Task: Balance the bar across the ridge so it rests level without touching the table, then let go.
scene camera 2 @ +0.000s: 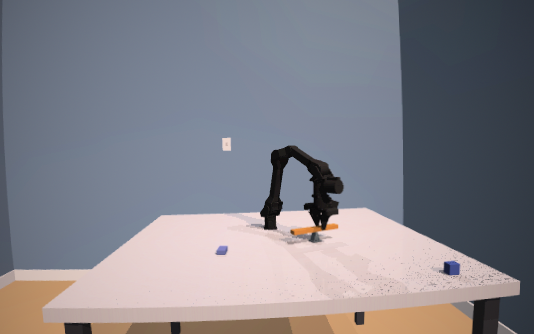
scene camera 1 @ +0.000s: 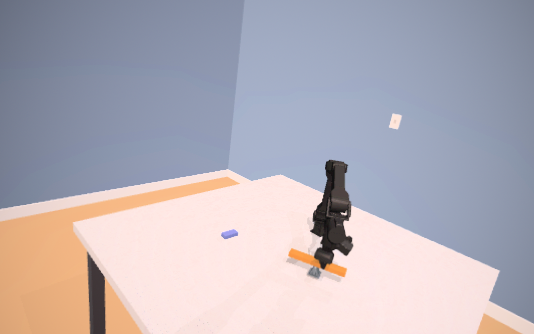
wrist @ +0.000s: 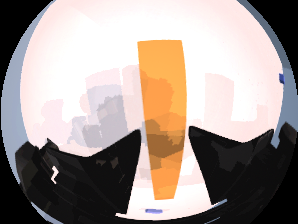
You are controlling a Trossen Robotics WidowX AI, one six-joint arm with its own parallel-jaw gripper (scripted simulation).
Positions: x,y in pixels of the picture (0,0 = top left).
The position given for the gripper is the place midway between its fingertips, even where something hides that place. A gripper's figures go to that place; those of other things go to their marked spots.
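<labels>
While the gripper (wrist: 164,132) is 0.10 m from the lens, an orange bar (wrist: 162,66) sits 0.07 m from the lens.
</labels>
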